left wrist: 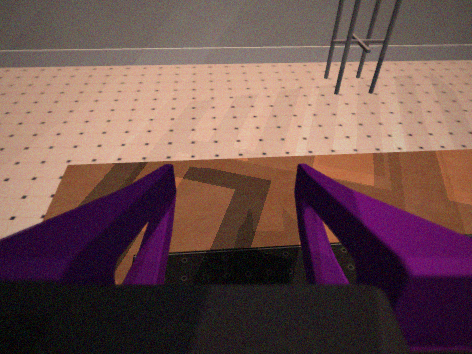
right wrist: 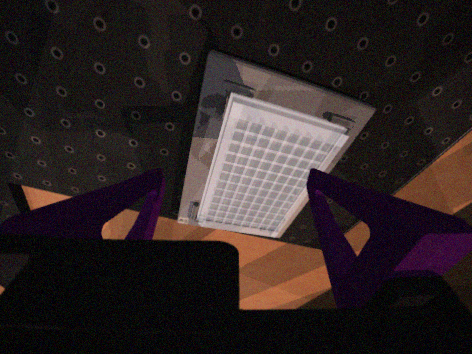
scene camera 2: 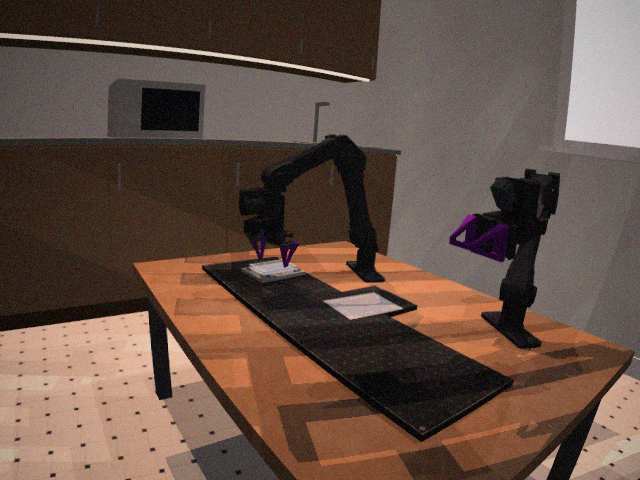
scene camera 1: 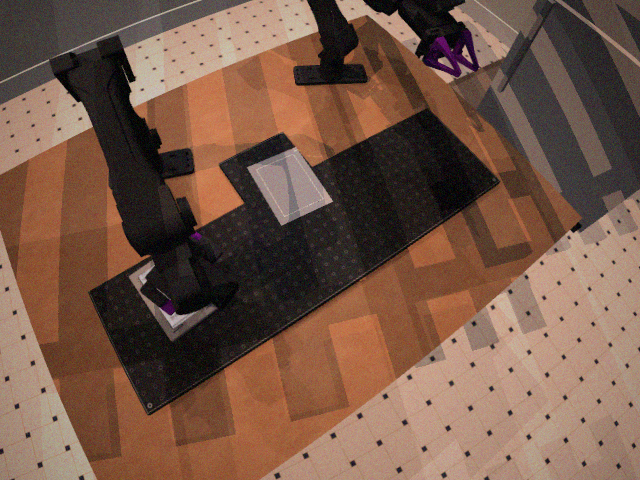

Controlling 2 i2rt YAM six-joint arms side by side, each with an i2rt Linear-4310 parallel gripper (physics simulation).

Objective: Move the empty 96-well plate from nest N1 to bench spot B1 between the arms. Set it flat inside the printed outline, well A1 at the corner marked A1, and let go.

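Places are measured from the left arm's base along level axes (x right, y back, z down), in millimetres.
Pixels of known places: left gripper, fingertip midpoint: (left wrist: pixel 235 177) (scene camera 2: pixel 460 243) (scene camera 1: pixel 468 72); right gripper, fingertip midpoint: (right wrist: pixel 235 176) (scene camera 2: pixel 273 262); left arm's base, origin of the base link: (scene camera 2: pixel 509 330) (scene camera 1: pixel 330 75); right arm's base, origin of the base link: (scene camera 2: pixel 364 272).
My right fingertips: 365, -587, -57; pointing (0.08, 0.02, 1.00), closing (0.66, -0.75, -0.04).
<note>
Ahead of a thing's pixels: the offset from my right fingertips to its middle, as dx, dy, dz. Level surfaces: height alone.
The clear-white 96-well plate {+36, +4, +25} (right wrist: pixel 270 150) (scene camera 2: pixel 264 267) sits in the grey nest {+35, +4, +36} (right wrist: pixel 192 175) (scene camera 2: pixel 265 280) at the far end of the black board; in scene camera 1 my right arm partly hides it. In the right wrist view it looks slightly turned and raised against the nest. My right gripper (right wrist: pixel 235 176) (scene camera 2: pixel 273 262) is open, pointing down close above the plate, its fingers either side of it. Bench spot B1 is a pale grey card {-213, +228, +44} (scene camera 1: pixel 289 186) (scene camera 2: pixel 361 305) with a printed outline; its A1 mark is not readable. My left gripper (scene camera 1: pixel 466 72) (scene camera 2: pixel 476 251) (left wrist: pixel 235 177) is half open, empty and away from the board.
The black perforated board {dz +44} (scene camera 1: pixel 392 206) (scene camera 2: pixel 361 351) runs along the wooden table {dz +57} (scene camera 1: pixel 248 439) (scene camera 2: pixel 217 330), with a raised-looking extension under the card towards the arm bases. The left arm's base (scene camera 1: pixel 330 74) (scene camera 2: pixel 511 330) stands at the table's side, beyond the board.
</note>
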